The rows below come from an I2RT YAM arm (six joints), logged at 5 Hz.
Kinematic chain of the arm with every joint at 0, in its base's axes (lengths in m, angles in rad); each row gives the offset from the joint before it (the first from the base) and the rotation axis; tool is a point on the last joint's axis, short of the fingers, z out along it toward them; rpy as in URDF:
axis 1: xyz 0 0 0.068 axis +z
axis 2: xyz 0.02 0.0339 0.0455 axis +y
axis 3: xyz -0.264 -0.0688 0 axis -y
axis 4: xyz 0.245 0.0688 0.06 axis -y
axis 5: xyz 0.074 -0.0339 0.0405 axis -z
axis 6: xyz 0.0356 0 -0.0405 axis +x
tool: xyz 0 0 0 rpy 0 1.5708 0
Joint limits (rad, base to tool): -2.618..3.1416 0..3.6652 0..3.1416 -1.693..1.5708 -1.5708..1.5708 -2.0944..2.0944
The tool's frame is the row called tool.
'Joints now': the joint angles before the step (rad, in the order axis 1, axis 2, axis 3, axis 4, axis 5, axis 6). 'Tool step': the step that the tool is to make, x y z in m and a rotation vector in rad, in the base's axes. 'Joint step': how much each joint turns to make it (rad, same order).
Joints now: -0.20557, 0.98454, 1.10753, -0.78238, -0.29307, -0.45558
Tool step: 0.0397, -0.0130, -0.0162, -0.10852, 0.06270, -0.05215
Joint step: -0.00293, 0.15207, 0.02472, 0.07354, 0.11357, -0.06264
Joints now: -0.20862, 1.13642, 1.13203, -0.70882, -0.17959, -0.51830
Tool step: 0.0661, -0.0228, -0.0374, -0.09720, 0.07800, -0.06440
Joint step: -0.01525, 0.26526, 0.05346, 0.15033, 0.11180, -0.04921
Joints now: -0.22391, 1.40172, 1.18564, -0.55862, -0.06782, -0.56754
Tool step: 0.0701, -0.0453, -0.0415, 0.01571, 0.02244, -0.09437
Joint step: -0.07355, 0.31746, 0.15660, 0.13650, 0.00806, 0.02142
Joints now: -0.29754, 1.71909, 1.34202, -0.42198, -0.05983, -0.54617
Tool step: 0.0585, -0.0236, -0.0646, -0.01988, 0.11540, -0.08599
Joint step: -0.00465, 0.31130, 0.17944, 0.02775, 0.09350, 0.02616
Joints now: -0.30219, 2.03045, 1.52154, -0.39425, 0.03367, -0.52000
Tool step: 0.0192, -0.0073, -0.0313, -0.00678, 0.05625, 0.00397
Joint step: -0.00151, 0.12453, 0.07651, -0.00289, 0.01533, -0.01833
